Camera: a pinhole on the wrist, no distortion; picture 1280 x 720 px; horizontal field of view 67.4 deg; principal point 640.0 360.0 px. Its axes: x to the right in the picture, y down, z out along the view. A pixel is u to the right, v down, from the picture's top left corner.
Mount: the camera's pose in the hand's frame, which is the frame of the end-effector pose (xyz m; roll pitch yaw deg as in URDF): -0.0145 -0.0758 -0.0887 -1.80 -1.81 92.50
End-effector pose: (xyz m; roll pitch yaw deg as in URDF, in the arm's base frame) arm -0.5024 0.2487 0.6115 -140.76 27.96 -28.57
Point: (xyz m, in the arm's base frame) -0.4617 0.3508 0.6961
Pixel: 218.6 678.4
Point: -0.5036 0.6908 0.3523
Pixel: 646.9 415.0
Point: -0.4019 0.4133 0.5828
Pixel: 409.9 187.4
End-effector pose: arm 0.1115 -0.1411 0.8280 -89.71 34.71 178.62
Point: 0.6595 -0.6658 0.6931
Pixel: outside the picture
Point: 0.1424 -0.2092 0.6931
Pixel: outside the picture
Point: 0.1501 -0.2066 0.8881
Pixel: 995.0 646.5
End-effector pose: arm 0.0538 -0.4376 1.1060 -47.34 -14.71 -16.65
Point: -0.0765 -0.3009 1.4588
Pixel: 352.8 467.6
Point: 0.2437 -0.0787 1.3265
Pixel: 1048.3 31.3
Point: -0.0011 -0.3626 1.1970
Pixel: 844.7 484.2
